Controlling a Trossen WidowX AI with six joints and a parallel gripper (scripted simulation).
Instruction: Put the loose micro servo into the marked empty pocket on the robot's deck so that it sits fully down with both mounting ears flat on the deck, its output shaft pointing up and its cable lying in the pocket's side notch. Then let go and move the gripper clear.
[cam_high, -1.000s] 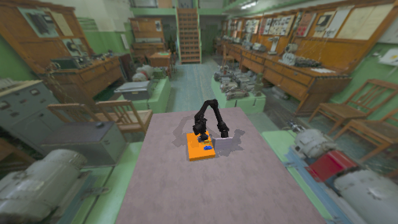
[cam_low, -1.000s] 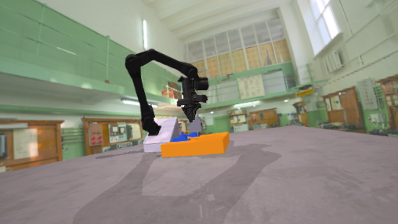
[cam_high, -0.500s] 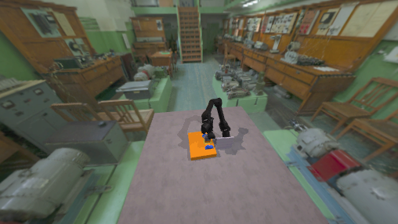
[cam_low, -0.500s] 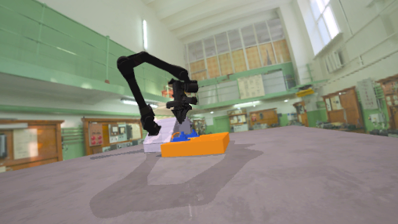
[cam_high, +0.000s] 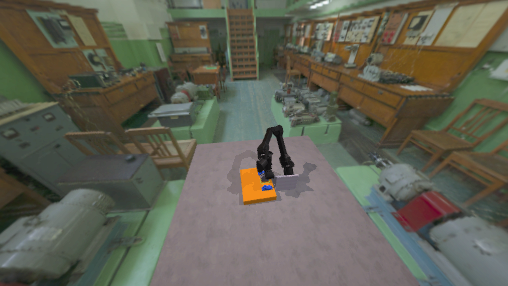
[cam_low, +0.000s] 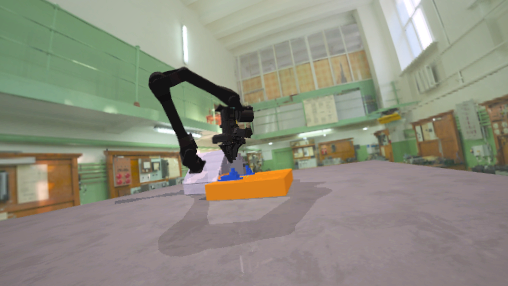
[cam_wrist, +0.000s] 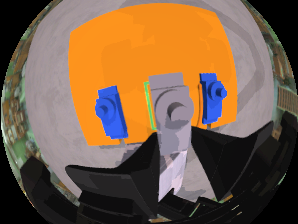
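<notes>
The orange deck lies 12 cm ahead of my gripper tip, 1 cm to the left of it and 8 cm below it.
</notes>
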